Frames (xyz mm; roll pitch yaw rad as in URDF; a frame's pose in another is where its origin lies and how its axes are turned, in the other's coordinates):
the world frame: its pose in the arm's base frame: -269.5 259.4 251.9 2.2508 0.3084 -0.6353
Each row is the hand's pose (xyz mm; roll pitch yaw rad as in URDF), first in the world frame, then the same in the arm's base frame.
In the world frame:
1: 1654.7 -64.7 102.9 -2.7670 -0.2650 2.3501
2: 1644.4 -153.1 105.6 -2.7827 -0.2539 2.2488
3: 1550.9 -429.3 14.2 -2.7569 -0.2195 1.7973
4: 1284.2 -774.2 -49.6 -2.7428 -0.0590 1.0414
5: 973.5 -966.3 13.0 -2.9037 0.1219 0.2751
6: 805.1 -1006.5 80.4 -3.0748 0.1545 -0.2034
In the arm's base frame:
1: 948.1 -687.1 -359.9 0.7505 -0.5915 -2.9052
2: 954.7 -625.6 -423.9 0.6462 -0.6339 -2.7965
3: 989.8 -347.4 -545.4 0.2153 -0.6954 -2.2399
4: 887.7 59.0 -681.8 -0.3940 -0.4668 -1.3535
5: 646.1 326.7 -767.3 -0.6821 0.0173 -0.7104
6: 482.9 413.3 -786.3 -0.7213 0.3569 -0.3706

